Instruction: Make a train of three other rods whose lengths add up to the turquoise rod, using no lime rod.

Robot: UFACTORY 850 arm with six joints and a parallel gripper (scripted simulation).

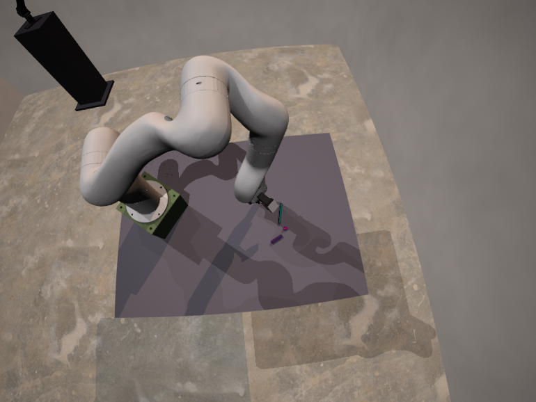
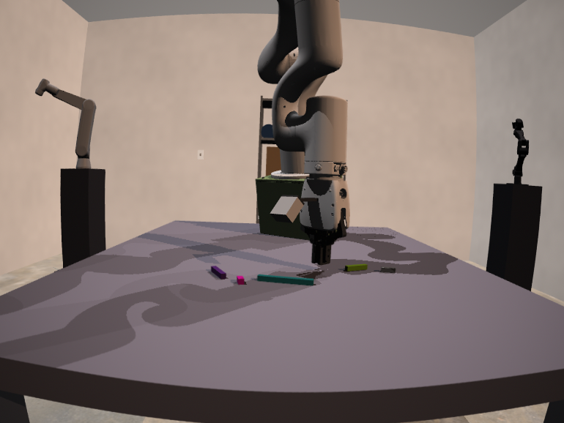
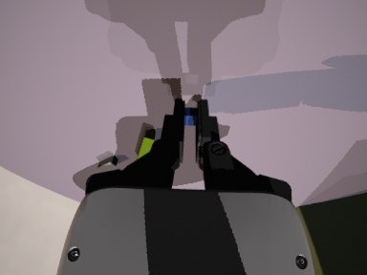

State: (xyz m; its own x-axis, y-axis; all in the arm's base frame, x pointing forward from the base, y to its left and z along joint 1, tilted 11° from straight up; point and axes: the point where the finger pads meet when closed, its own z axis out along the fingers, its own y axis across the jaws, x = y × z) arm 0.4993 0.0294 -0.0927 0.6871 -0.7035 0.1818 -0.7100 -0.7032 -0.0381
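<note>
The grey rod lies 10 mm ahead of my hand, 140 mm to the left of it and 30 mm below it. The rest, counted from my hand: blue rod (20 mm below); then turquoise rod (100 mm ahead, 70 mm to the right, 30 mm below); then lime rod (10 mm behind, 80 mm to the left, 30 mm below).
</note>
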